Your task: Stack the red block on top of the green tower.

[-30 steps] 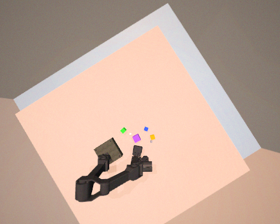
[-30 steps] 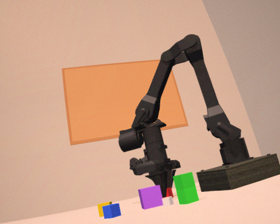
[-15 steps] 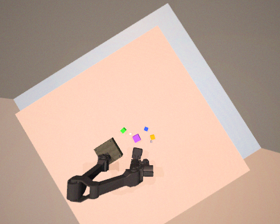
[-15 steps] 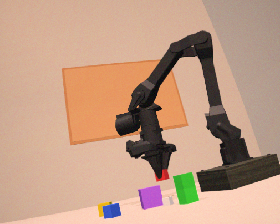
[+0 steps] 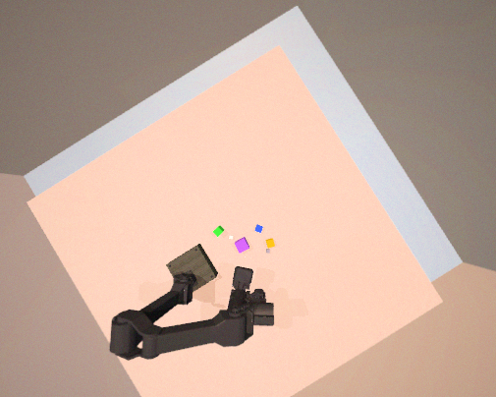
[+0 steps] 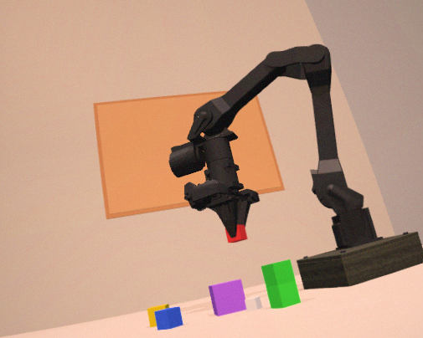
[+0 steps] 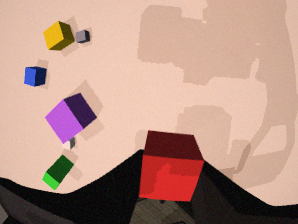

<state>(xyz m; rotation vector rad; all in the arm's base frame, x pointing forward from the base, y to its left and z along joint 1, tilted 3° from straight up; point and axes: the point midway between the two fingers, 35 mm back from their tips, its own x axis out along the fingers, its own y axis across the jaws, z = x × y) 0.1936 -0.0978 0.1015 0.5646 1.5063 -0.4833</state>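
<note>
Now: gripper tip 21 cm to the right of the small green block and 8 cm above it. Also, from my gripper tip: purple block: 6 cm ahead, 11 cm to the left, 10 cm below; small white block: 3 cm ahead, 16 cm to the left, 11 cm below; small grey block: 15 cm ahead, 4 cm to the left, 12 cm below.
</note>
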